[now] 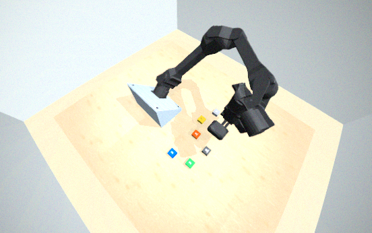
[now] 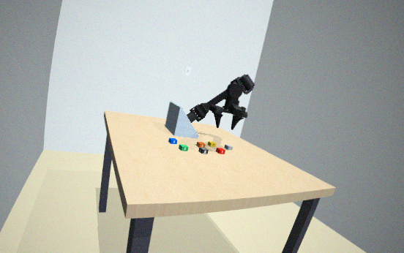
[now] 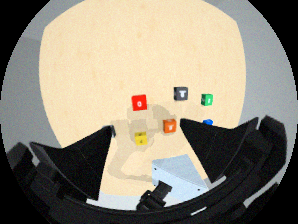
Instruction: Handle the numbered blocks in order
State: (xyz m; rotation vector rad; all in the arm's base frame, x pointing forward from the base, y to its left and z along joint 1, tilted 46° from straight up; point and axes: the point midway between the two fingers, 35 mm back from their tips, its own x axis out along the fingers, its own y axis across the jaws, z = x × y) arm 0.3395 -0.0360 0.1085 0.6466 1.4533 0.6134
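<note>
The red block lies 10 mm to the left of my gripper tip and 110 mm below it. From my gripper tip the other things lie so: orange block (70 mm behind, 70 mm to the right, 110 mm below); then yellow block (100 mm behind, 10 mm to the left, 110 mm below); then dark grey block (20 mm ahead, 100 mm to the right, 110 mm below).
</note>
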